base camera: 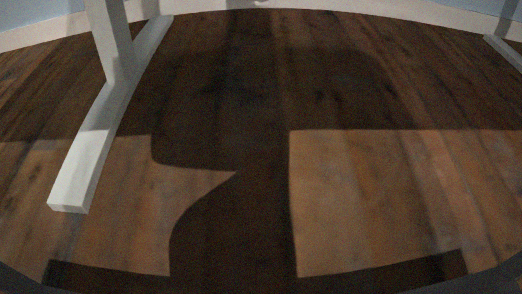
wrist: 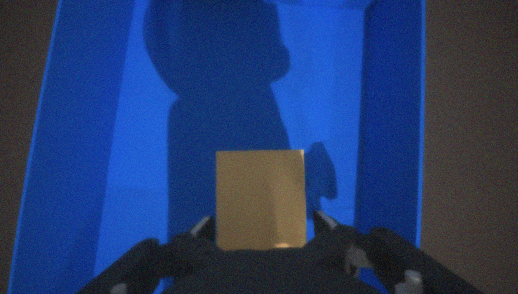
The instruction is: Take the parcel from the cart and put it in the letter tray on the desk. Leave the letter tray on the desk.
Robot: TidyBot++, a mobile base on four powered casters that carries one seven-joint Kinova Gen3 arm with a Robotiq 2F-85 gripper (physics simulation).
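Places are measured from the arm's base along level axes (x ahead, y left, z up), in centimetres.
Where they show: gripper, fingertip midpoint: [wrist: 263, 224].
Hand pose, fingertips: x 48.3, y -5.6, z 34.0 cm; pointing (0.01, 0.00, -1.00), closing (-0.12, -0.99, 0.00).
Observation:
Each offset is from my fingertips to the top centre of the thing. "spot": to the spot under its first point. Level surfaces: height alone.
The parcel @(dx +1.8, dy -0.1, dz +3.6 cm) [wrist: 260, 190], a tan box, shows in the lower middle of the wrist view, within the walls of the blue letter tray @(spot: dx +6.4, dy -11.1, dz +2.2 cm) [wrist: 392, 125]. The tray is on the brown desk top @(dz -1.7 cm) [wrist: 472, 125]. My gripper [wrist: 263, 224] is open, with one finger on each side of the parcel and a small gap at both sides. The parcel's near end is hidden behind the gripper body, and its contact with the tray floor cannot be seen clearly. The cart does not show in either view.
In the base camera view, a white desk leg with a long foot [base camera: 82, 162] stands on the wooden floor at the left. Part of another white foot @(spot: dx +37.5, dy -83.7, dz -72.2 cm) [base camera: 502, 51] shows at the far right. A blue wall with a pale baseboard [base camera: 25, 38] runs along the back.

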